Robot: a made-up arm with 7 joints. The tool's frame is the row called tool.
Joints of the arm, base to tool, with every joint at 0 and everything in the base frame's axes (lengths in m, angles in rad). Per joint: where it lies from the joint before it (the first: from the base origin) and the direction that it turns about. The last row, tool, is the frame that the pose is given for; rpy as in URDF.
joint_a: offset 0.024 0.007 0.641 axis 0 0 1
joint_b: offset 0.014 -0.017 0.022 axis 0 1 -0.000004
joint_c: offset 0.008 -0.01 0.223 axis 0 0 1
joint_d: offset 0.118 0.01 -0.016 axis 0 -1 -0.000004
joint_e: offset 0.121 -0.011 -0.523 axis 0 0.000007 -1
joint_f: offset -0.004 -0.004 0.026 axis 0 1 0.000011
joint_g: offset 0.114 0.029 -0.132 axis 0 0.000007 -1
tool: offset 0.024 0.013 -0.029 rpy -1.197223 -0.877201 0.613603
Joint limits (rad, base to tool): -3.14..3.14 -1.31..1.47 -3.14..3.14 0.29..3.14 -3.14..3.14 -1..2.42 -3.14..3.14
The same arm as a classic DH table. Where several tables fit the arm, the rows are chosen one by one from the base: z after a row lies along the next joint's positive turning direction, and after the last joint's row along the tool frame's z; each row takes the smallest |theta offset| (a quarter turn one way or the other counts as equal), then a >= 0, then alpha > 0; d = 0 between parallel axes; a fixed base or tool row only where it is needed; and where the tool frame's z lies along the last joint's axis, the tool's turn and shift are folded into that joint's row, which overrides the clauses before.
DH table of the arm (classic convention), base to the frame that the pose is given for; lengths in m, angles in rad. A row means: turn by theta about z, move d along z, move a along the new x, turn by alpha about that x. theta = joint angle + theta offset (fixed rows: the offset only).
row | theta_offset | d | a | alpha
base (fixed) | 0.2838 | 0 | 0.025 | 0
joint_a | -0.2838 | 0.663 | 0.014 | -1.5708
joint_b | 0 | -0.027 | 0.008 | 1.5708
joint_c | 0 | 0.207 | 0.118 | 1.5708
joint_d | 0 | 0.001 | 0.121 | 1.5708
joint_e | 0 | 0.497 | -0.004 | 1.5708
joint_f | 0 | 0.025 | 0.114 | -1.5708
joint_g | -0.9064 | 0.1584 | 0.025 | 1.8063
tool (fixed) | -0.9121 | -0.0112 | 0 | 0
Joint limits (rad, base to tool): -3.14..3.14 -1.31..1.47 -3.14..3.14 0.29..3.14 -3.14..3.14 -1..2.42 -3.14..3.14

